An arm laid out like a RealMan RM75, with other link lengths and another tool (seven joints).
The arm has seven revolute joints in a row. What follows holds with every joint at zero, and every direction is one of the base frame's.
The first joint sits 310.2 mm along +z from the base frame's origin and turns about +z.
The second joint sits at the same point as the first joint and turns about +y.
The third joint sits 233 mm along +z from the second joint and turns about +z.
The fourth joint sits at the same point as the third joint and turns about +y.
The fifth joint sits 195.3 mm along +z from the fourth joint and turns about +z.
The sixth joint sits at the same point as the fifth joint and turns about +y.
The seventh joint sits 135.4 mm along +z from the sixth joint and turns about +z.
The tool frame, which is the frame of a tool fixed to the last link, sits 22 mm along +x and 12 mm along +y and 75 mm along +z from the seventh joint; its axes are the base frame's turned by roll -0.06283, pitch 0 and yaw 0.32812 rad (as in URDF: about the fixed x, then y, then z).
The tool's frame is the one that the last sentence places.
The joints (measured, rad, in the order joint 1, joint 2, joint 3, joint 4, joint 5, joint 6, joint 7), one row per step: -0.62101 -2.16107 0.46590 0.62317 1.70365 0.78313 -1.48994; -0.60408 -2.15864 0.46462 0.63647 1.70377 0.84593 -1.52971; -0.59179 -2.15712 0.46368 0.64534 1.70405 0.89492 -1.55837; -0.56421 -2.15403 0.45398 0.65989 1.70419 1.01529 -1.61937; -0.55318 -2.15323 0.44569 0.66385 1.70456 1.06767 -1.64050; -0.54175 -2.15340 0.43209 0.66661 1.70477 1.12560 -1.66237; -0.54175 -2.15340 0.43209 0.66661 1.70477 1.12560 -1.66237; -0.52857 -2.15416 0.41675 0.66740 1.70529 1.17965 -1.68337; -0.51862 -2.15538 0.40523 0.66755 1.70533 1.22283 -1.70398; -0.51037 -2.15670 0.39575 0.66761 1.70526 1.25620 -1.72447; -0.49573 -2.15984 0.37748 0.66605 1.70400 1.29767 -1.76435; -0.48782 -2.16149 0.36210 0.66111 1.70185 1.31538 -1.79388; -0.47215 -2.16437 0.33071 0.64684 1.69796 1.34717 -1.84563; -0.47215 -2.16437 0.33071 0.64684 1.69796 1.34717 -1.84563; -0.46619 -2.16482 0.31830 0.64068 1.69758 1.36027 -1.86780; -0.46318 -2.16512 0.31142 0.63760 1.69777 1.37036 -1.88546
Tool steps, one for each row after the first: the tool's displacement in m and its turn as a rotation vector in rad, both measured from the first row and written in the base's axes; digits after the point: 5 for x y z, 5 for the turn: 0.00442 -0.00579 0.00213 -0.01384 -0.04785 -0.02739; 0.00821 -0.01059 0.00308 -0.02736 -0.08351 -0.04967; 0.01704 -0.02355 0.00464 -0.06350 -0.16949 -0.10285; 0.02058 -0.02970 0.00531 -0.07887 -0.20474 -0.12579; 0.02421 -0.03679 0.00628 -0.09402 -0.24582 -0.14988; 0.02421 -0.03679 0.00628 -0.09402 -0.24582 -0.14988; 0.02605 -0.04438 0.00721 -0.10747 -0.28695 -0.16785; 0.02793 -0.05048 0.00772 -0.11985 -0.32375 -0.18157; 0.02906 -0.05538 0.00824 -0.12987 -0.35676 -0.18962; 0.02769 -0.06245 0.00977 -0.13927 -0.41634 -0.18676; 0.02500 -0.06582 0.01133 -0.13962 -0.46027 -0.17511; 0.01888 -0.07256 0.01374 -0.13811 -0.54350 -0.15108; 0.01888 -0.07256 0.01374 -0.13811 -0.54350 -0.15108; 0.01649 -0.07525 0.01463 -0.13880 -0.57715 -0.14154; 0.01572 -0.07690 0.01509 -0.14193 -0.60085 -0.13690
